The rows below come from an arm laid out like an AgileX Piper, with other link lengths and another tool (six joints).
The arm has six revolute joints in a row. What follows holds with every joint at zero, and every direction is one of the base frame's. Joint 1 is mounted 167.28 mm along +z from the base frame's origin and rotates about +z. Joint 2 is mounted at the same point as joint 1 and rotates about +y. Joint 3 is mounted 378.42 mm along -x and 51.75 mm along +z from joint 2 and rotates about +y. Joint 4 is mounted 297.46 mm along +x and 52.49 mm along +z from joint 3 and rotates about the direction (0.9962, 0, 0.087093). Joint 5 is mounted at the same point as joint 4 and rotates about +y. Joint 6 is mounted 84.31 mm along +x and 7.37 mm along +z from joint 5 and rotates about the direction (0.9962, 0, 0.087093). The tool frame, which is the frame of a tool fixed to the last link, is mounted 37.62 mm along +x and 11 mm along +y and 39.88 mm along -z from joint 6; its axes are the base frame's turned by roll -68.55, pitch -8.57 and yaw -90.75 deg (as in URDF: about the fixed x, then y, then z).
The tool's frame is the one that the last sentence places.
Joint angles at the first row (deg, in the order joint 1, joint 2, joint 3, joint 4, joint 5, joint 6):
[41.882 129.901 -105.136 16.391 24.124 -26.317]
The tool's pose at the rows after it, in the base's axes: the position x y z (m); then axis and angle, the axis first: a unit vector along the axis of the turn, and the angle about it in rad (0 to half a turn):
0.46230 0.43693 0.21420 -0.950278 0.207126 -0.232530 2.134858
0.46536 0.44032 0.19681 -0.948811 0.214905 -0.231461 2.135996
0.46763 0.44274 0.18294 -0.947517 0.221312 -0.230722 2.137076
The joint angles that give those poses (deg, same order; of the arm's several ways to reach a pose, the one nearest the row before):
[41.907 131.943 -105.161 17.189 22.371 -26.349]
[41.930 133.692 -105.258 17.882 20.862 -26.384]
[41.940 135.090 -105.360 18.456 19.679 -26.417]

